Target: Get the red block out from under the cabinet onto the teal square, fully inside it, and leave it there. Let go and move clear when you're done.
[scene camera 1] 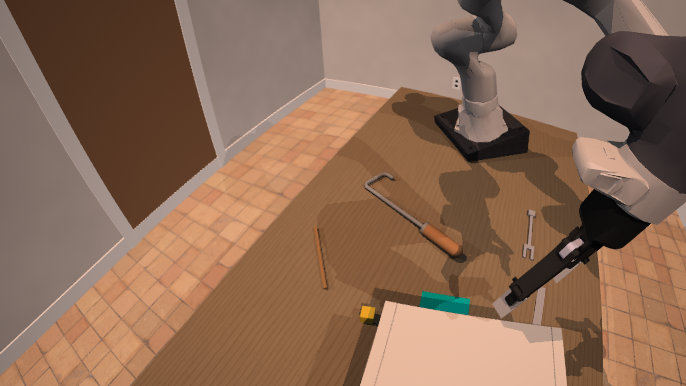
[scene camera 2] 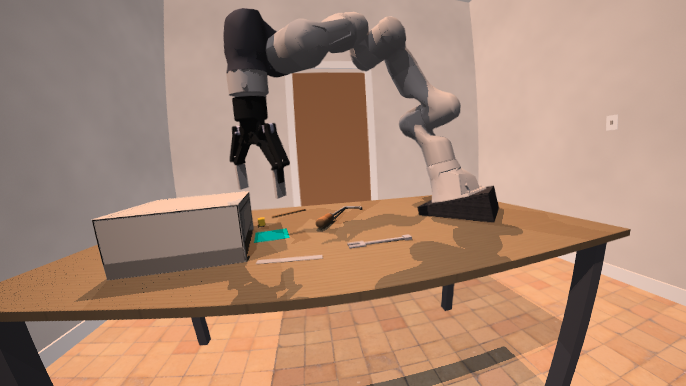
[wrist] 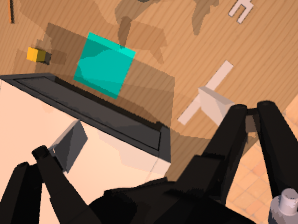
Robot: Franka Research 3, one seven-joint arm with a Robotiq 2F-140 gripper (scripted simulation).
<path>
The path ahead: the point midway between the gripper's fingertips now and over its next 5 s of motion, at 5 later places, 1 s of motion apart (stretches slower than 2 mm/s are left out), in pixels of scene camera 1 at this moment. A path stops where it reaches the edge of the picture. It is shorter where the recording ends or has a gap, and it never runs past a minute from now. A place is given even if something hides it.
My gripper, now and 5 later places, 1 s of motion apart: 528,292; 459,206; 453,189; 453,189; 453,189; 448,202
</path>
